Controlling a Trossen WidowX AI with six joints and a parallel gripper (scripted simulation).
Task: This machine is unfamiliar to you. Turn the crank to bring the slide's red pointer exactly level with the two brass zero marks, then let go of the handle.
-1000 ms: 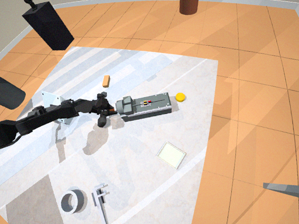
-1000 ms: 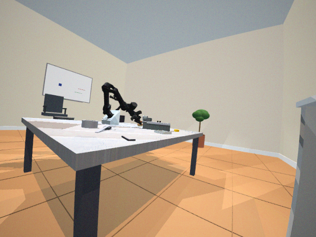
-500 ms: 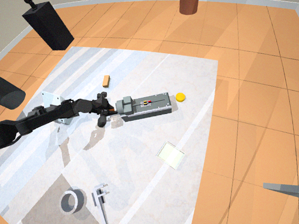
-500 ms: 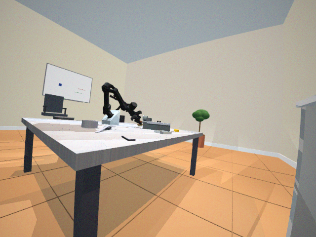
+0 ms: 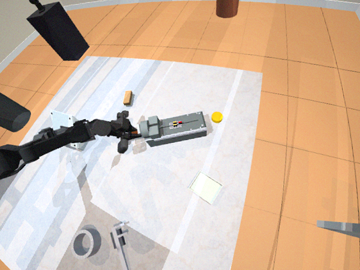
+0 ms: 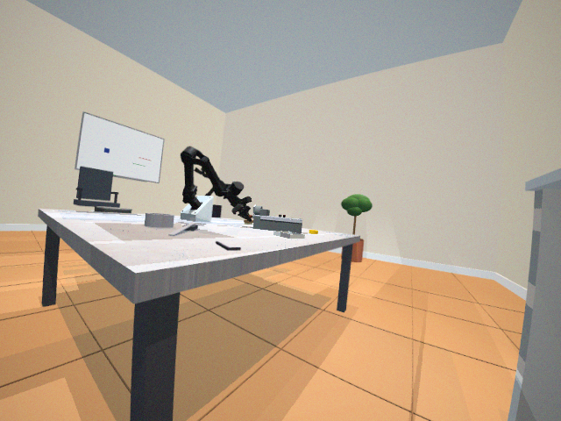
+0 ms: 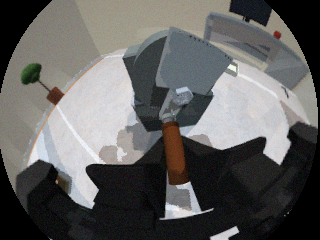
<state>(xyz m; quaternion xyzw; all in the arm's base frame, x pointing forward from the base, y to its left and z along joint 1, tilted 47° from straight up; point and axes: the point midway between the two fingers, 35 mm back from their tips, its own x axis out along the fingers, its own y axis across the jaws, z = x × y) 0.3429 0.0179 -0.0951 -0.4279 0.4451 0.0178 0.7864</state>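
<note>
The orange-brown crank handle lies 2 cm behind my gripper tip, 1 cm to the right of it and 3 cm above it. The rest, counted from my gripper tip: tan block (18 cm behind, 20 cm to the left, 2 cm below); then red pointer (17 cm ahead, 7 cm to the left, 5 cm above); then yellow disc (31 cm ahead, 17 cm to the left, 3 cm below).
</note>
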